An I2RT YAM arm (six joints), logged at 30 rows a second.
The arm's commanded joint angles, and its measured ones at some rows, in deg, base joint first. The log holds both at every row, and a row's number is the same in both.
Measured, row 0:
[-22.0 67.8 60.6 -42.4 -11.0 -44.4]
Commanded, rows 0 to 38:
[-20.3 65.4 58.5 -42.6 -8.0 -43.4]
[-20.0 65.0 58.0 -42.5 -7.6 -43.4]
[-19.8 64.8 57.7 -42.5 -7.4 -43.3]
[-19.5 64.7 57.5 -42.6 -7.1 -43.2]
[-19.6 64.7 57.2 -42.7 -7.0 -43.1]
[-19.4 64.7 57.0 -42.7 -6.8 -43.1]
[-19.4 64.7 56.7 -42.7 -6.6 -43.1]
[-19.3 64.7 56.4 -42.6 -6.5 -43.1]
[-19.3 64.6 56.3 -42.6 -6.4 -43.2]
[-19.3 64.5 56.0 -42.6 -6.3 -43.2]
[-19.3 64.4 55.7 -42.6 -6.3 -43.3]
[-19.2 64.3 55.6 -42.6 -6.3 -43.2]
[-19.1 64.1 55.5 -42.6 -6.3 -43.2]
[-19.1 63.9 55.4 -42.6 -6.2 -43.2]
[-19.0 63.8 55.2 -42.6 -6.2 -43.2]
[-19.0 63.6 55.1 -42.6 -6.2 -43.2]
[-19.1 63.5 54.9 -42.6 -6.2 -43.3]
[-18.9 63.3 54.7 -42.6 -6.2 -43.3]
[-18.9 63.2 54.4 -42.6 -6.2 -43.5]
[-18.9 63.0 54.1 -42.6 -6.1 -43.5]
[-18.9 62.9 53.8 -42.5 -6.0 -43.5]
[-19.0 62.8 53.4 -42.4 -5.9 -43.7]
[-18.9 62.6 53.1 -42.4 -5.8 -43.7]
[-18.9 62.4 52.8 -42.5 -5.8 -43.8]
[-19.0 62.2 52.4 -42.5 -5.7 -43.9]
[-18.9 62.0 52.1 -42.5 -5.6 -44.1]
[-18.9 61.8 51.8 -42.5 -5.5 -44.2]
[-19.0 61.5 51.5 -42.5 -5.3 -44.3]
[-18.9 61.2 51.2 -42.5 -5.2 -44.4]
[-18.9 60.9 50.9 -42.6 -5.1 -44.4]
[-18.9 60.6 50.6 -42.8 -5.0 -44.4]
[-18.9 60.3 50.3 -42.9 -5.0 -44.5]
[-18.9 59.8 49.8 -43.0 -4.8 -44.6]
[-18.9 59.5 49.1 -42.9 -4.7 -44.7]
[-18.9 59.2 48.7 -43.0 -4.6 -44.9]
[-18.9 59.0 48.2 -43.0 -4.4 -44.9]
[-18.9 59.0 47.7 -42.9 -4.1 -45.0]
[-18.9 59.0 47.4 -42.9 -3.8 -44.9]
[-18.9 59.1 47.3 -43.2 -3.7 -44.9]
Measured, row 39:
[-19.0 59.3 47.9 -42.8 -4.3 -44.2]
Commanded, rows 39 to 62:
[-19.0 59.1 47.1 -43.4 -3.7 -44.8]
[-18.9 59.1 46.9 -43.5 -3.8 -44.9]
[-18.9 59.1 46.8 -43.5 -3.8 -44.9]
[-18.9 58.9 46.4 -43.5 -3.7 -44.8]
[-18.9 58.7 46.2 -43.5 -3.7 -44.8]
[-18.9 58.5 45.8 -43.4 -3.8 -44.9]
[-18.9 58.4 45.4 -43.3 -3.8 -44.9]
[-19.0 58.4 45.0 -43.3 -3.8 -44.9]
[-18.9 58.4 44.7 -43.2 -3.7 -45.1]
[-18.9 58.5 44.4 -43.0 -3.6 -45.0]
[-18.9 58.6 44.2 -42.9 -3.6 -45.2]
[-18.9 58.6 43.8 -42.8 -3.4 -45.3]
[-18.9 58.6 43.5 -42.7 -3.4 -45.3]
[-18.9 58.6 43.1 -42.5 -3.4 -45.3]
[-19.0 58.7 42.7 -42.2 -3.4 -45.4]
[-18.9 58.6 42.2 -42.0 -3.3 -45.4]
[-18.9 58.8 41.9 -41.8 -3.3 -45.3]
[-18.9 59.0 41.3 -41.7 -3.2 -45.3]
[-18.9 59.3 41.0 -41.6 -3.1 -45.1]
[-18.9 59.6 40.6 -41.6 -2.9 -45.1]
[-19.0 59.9 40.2 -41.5 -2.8 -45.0]
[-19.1 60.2 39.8 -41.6 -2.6 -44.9]
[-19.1 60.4 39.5 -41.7 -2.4 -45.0]
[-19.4 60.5 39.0 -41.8 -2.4 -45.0]
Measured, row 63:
[-19.2 60.2 39.7 -41.9 -2.8 -45.0]
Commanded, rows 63 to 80:
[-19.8 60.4 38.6 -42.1 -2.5 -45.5]
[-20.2 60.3 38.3 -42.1 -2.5 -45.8]
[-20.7 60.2 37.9 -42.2 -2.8 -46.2]
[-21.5 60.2 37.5 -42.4 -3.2 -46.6]
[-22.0 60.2 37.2 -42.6 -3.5 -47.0]
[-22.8 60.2 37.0 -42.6 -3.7 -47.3]
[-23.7 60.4 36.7 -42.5 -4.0 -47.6]
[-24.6 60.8 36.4 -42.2 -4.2 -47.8]
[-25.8 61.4 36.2 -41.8 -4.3 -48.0]
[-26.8 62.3 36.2 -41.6 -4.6 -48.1]
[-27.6 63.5 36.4 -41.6 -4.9 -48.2]
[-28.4 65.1 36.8 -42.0 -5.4 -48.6]
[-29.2 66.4 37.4 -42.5 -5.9 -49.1]
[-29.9 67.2 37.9 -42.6 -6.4 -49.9]
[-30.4 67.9 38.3 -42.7 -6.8 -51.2]
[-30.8 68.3 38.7 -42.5 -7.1 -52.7]
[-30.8 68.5 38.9 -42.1 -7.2 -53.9]
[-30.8 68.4 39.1 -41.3 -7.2 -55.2]
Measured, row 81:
[-30.7 68.1 38.2 -41.9 -5.2 -50.7]
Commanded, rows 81 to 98:
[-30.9 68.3 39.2 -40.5 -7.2 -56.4]
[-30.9 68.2 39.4 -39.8 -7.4 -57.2]
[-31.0 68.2 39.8 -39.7 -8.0 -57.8]
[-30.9 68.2 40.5 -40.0 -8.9 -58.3]
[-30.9 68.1 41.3 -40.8 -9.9 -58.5]
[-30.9 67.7 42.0 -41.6 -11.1 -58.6]
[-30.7 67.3 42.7 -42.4 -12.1 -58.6]
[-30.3 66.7 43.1 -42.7 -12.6 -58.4]
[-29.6 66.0 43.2 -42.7 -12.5 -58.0]
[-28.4 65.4 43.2 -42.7 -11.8 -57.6]
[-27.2 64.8 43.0 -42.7 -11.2 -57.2]
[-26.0 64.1 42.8 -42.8 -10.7 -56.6]
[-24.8 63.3 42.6 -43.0 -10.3 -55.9]
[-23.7 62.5 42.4 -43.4 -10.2 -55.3]
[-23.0 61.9 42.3 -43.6 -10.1 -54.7]
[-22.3 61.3 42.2 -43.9 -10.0 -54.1]
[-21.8 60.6 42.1 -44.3 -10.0 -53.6]
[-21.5 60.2 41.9 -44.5 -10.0 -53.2]
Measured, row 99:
[-22.4 61.3 42.3 -42.4 -9.6 -55.2]
